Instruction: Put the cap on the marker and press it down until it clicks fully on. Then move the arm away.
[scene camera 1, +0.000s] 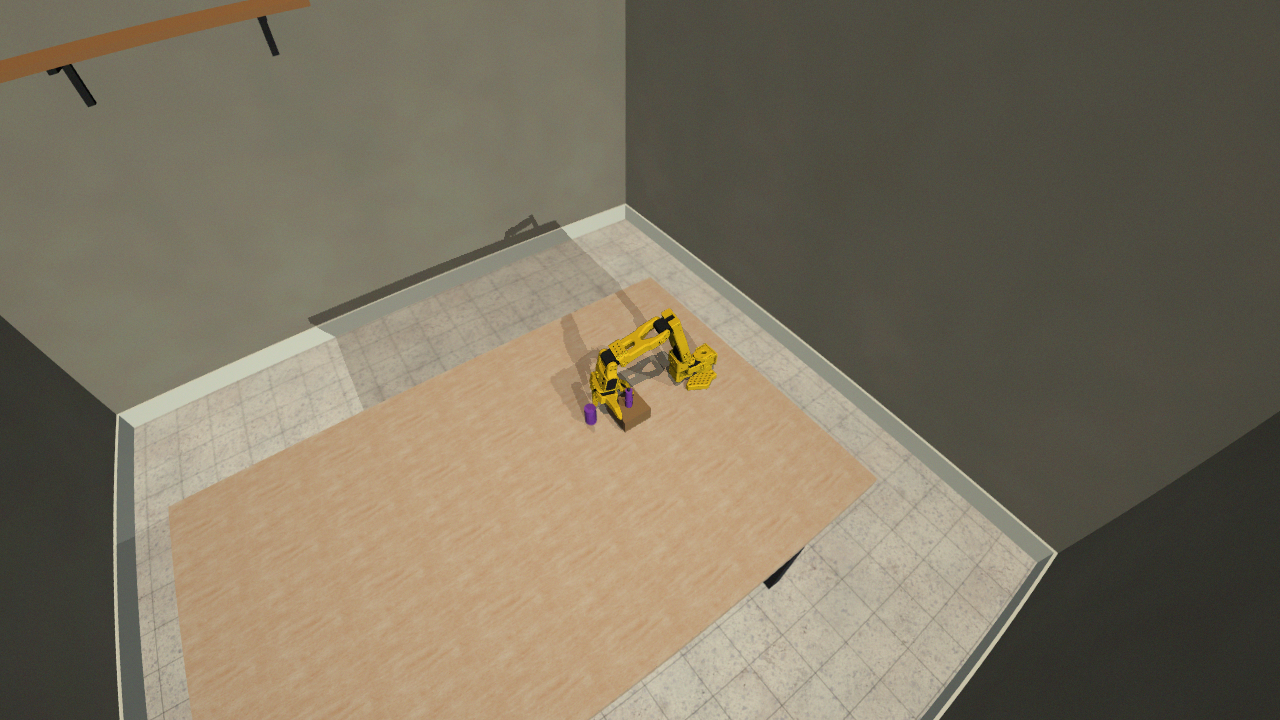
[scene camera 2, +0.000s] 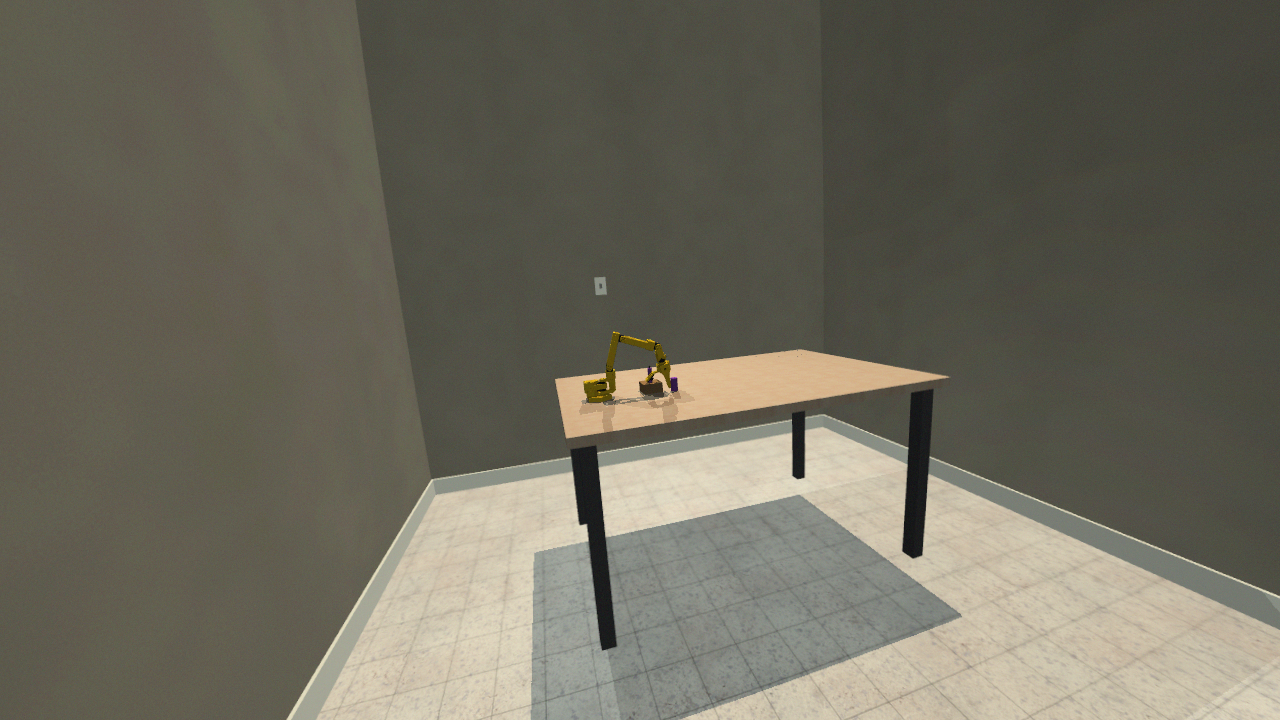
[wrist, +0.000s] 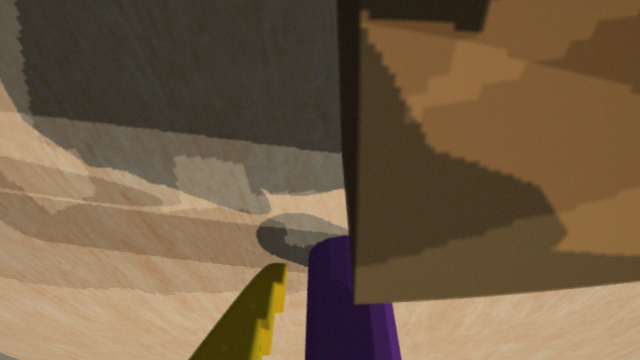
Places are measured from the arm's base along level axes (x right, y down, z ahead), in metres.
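Pixels of known places: hand at its tool point: (scene camera 1: 595, 406) (scene camera 2: 669, 386) (wrist: 285, 281); arm's base at its link origin: (scene camera 1: 687, 378) (scene camera 2: 604, 397).
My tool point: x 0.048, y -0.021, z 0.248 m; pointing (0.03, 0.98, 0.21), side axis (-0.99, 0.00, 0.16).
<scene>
For each thing: its top centre in the pictures, then the offset to it from my tool point. Level surfaces: height alone.
- purple cap at its top centre: (scene camera 1: 589, 408) (scene camera 2: 673, 377) dx -0.016, dy -0.029, dz +0.025 m
- purple marker at its top centre: (scene camera 1: 628, 387) (scene camera 2: 649, 365) dx -0.053, dy -0.081, dz -0.060 m
- block at its top centre: (scene camera 1: 628, 405) (scene camera 2: 650, 381) dx -0.053, dy -0.016, dz -0.060 m
- wooden table at its surface level: dy +0.021 m
The purple cap (scene camera 1: 590, 414) (scene camera 2: 674, 384) (wrist: 345, 315) stands upright on the table beside the brown block. The purple marker (scene camera 1: 629, 397) (scene camera 2: 649, 370) stands upright in the block (scene camera 1: 636, 413) (scene camera 2: 650, 388) (wrist: 475, 175), apart from the cap; it does not show in the wrist view. My gripper (scene camera 1: 605, 410) (scene camera 2: 662, 380) is open and empty, low down by the block and the cap. In the wrist view one notched jaw (wrist: 245, 325) shows just left of the cap, with a gap between them; the other jaw is out of the picture. The block's corner hides part of the cap there.
The wooden table (scene camera 1: 447, 501) (scene camera 2: 760, 385) bears the block, the cap and the arm's base (scene camera 1: 696, 367) (scene camera 2: 597, 390). The block fills the right of the wrist view, close to the camera. The arm arches from its base over to the block. Shadows lie on the table near the cap.
</scene>
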